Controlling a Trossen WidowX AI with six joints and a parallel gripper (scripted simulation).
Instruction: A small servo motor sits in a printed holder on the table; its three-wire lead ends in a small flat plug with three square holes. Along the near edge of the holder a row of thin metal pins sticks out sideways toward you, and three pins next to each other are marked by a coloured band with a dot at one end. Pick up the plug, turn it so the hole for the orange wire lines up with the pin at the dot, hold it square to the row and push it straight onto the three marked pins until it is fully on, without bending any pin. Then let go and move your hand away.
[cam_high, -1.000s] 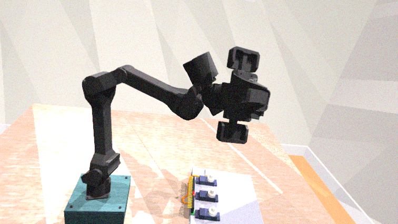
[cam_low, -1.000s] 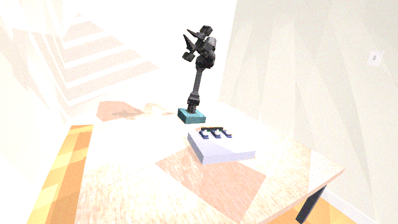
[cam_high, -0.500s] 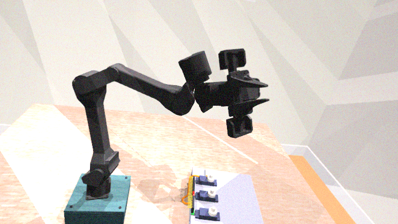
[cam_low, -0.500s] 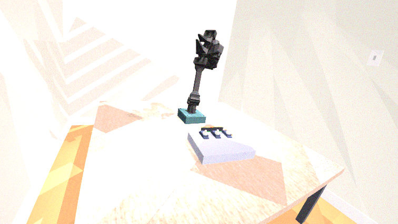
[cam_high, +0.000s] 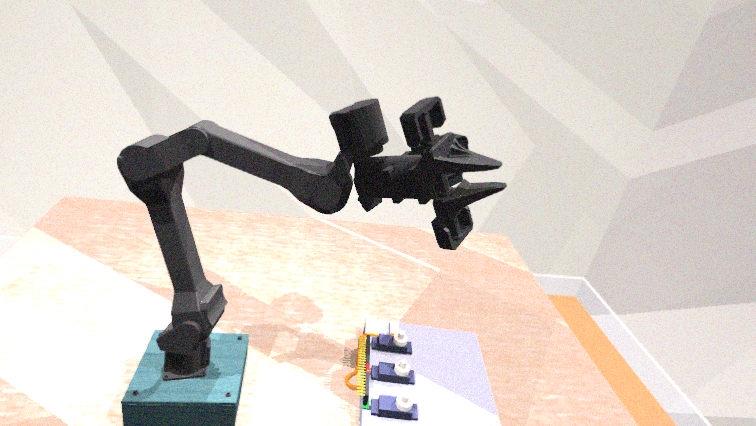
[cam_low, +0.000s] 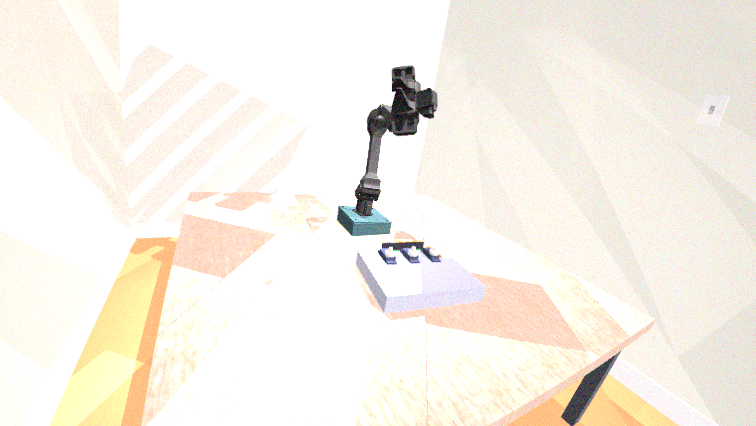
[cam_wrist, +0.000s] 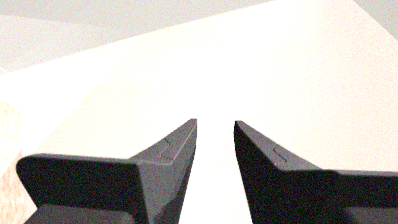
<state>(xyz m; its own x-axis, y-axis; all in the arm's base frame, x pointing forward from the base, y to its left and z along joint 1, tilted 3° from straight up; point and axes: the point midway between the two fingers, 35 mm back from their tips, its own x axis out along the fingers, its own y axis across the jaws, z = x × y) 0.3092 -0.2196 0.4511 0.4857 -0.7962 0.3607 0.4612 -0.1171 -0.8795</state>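
The red band is 450 mm below my gripper tip, 150 mm to the left of it and 40 mm behind it. Round my gripper tip: white dot (450 mm below, 140 mm to the left, 40 mm behind); then printed holder (500 mm below, 110 mm to the left, 110 mm ahead).
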